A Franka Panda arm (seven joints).
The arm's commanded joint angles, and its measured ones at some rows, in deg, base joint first. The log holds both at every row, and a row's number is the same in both.
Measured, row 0:
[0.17, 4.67, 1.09, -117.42, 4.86, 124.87, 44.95]
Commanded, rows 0 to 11:
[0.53, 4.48, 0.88, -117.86, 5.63, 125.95, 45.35]
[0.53, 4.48, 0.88, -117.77, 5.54, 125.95, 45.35]
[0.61, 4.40, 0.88, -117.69, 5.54, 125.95, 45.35]
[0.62, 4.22, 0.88, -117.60, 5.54, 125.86, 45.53]
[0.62, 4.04, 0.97, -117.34, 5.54, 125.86, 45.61]
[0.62, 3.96, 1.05, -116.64, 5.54, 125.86, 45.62]
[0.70, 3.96, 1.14, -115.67, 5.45, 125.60, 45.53]
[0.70, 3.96, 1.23, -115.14, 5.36, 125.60, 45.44]
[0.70, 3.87, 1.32, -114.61, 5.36, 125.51, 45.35]
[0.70, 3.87, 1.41, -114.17, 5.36, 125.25, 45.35]
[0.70, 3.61, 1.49, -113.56, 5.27, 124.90, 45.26]
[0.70, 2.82, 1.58, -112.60, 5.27, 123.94, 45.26]
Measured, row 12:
[0.56, 4.24, 1.23, -114.49, 4.86, 125.04, 44.95]
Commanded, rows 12 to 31:
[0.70, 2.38, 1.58, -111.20, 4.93, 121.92, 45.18]
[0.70, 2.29, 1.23, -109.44, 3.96, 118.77, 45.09]
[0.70, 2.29, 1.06, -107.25, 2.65, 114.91, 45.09]
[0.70, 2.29, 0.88, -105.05, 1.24, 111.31, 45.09]
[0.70, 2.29, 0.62, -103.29, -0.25, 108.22, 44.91]
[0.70, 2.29, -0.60, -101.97, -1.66, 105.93, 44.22]
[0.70, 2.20, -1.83, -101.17, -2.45, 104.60, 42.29]
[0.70, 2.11, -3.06, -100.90, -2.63, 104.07, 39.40]
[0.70, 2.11, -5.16, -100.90, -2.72, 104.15, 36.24]
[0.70, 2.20, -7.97, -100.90, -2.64, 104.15, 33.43]
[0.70, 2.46, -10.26, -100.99, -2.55, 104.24, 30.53]
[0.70, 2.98, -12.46, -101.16, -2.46, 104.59, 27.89]
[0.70, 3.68, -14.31, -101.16, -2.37, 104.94, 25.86]
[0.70, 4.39, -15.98, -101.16, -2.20, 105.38, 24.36]
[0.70, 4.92, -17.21, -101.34, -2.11, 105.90, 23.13]
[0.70, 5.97, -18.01, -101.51, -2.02, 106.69, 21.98]
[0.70, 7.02, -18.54, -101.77, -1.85, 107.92, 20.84]
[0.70, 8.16, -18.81, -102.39, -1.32, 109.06, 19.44]
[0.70, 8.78, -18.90, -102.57, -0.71, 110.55, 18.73]
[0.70, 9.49, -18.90, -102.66, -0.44, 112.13, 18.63]
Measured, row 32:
[0.14, 6.94, -18.59, -102.49, -1.74, 108.09, 20.48]
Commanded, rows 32 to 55:
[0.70, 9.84, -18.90, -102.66, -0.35, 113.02, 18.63]
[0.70, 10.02, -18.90, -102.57, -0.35, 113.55, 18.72]
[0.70, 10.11, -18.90, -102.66, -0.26, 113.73, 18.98]
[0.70, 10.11, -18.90, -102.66, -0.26, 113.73, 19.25]
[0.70, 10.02, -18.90, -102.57, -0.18, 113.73, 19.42]
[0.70, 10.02, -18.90, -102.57, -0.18, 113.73, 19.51]
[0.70, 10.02, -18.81, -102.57, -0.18, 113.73, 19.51]
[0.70, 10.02, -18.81, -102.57, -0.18, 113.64, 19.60]
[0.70, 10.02, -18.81, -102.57, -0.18, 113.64, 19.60]
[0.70, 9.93, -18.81, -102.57, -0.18, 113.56, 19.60]
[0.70, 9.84, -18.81, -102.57, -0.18, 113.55, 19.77]
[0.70, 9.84, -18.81, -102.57, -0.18, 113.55, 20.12]
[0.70, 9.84, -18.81, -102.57, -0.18, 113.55, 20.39]
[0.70, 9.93, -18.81, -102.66, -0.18, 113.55, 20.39]
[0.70, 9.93, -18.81, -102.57, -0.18, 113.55, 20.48]
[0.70, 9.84, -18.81, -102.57, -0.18, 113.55, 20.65]
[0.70, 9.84, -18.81, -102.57, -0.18, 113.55, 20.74]
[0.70, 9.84, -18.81, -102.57, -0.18, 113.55, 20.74]
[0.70, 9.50, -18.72, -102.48, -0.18, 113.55, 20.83]
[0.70, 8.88, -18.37, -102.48, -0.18, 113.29, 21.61]
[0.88, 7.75, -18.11, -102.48, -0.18, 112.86, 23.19]
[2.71, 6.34, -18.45, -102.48, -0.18, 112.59, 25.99]
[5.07, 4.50, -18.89, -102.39, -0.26, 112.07, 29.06]
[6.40, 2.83, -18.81, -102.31, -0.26, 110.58, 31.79]
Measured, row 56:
[1.75, 8.36, -18.41, -101.95, -0.57, 113.30, 24.44]
